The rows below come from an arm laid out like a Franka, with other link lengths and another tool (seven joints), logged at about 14 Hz.
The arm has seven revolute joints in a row. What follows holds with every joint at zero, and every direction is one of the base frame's. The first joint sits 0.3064 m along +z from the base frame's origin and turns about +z. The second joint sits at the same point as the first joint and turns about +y. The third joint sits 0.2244 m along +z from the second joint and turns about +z. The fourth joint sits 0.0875 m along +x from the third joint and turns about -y. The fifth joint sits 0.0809 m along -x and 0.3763 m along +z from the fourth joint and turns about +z. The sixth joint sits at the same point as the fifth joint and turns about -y. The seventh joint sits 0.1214 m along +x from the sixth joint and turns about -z. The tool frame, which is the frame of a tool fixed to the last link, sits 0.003 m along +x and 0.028 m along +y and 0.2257 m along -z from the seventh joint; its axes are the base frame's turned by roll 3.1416, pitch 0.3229 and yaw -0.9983 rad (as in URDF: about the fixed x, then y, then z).
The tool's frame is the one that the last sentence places.
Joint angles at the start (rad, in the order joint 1, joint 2, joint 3, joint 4, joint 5, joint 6, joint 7): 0.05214, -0.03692, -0.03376, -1.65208, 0.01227, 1.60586, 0.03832
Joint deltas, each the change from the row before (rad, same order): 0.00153, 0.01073, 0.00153, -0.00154, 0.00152, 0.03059, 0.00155; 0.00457, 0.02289, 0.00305, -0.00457, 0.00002, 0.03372, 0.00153; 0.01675, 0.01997, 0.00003, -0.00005, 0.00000, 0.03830, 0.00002; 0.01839, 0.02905, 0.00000, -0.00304, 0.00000, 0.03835, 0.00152; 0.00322, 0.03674, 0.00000, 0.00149, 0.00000, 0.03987, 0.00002; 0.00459, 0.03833, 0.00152, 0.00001, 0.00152, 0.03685, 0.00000; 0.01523, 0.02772, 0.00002, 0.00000, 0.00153, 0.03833, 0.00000
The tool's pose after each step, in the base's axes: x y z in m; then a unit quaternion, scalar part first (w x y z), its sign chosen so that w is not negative. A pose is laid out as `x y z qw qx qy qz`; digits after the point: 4 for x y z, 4 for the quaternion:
0.5886 0.0434 0.3683 0.0868 -0.8620 0.4794 0.1402
0.5964 0.0481 0.3567 0.0876 -0.8638 0.4767 0.1376
0.6050 0.0585 0.3497 0.0909 -0.8688 0.4689 0.1304
0.6128 0.0701 0.3355 0.0911 -0.8731 0.4615 0.1283
0.6224 0.0727 0.3188 0.0916 -0.8741 0.4601 0.1262
0.6301 0.0773 0.2997 0.0911 -0.8752 0.4578 0.1272
0.6368 0.0878 0.2872 0.0932 -0.8791 0.4509 0.1235

